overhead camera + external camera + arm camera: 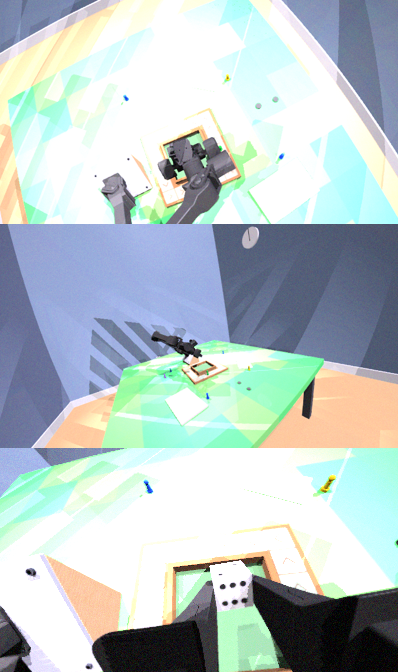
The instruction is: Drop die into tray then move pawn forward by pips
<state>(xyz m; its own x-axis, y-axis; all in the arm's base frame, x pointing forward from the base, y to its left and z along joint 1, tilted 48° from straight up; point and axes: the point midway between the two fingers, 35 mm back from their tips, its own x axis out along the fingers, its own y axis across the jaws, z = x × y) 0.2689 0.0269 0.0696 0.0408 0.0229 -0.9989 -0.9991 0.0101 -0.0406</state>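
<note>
My gripper tip is right at the white die. The rest, counted from my gripper tip: green pawn 110 mm ahead, 100 mm below, 40 mm to the right; then wooden-framed green tray 120 mm below; then magenta pawn 290 mm to the right, 130 mm behind, 110 mm below.
</note>
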